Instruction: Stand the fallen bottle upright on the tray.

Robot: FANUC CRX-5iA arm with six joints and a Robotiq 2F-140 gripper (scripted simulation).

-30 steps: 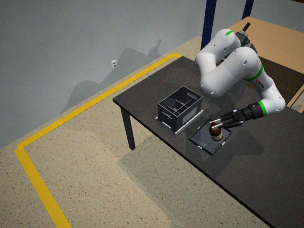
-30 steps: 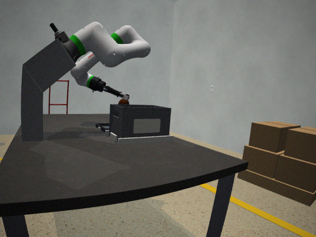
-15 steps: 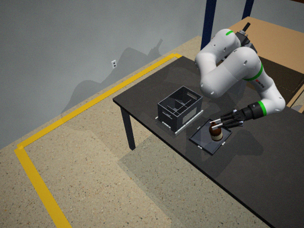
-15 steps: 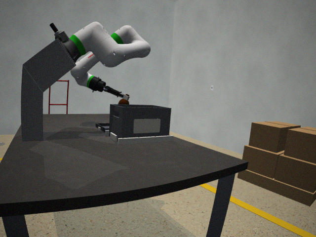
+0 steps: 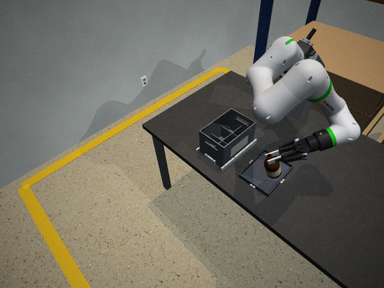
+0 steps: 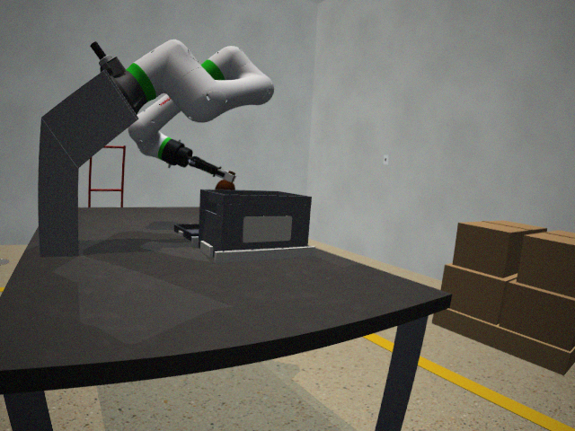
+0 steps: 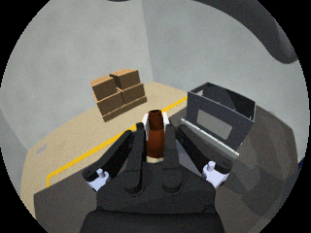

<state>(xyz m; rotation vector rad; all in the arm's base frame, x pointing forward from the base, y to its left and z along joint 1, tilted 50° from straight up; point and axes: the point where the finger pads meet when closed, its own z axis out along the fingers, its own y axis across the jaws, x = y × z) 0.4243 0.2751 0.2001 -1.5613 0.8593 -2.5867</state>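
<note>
The brown bottle lies 6 cm below my hand. Round my hand: dark crate (32 cm to the right, 13 cm below, 3 cm ahead); dark tray (20 cm below, 5 cm to the right, 4 cm behind).
</note>
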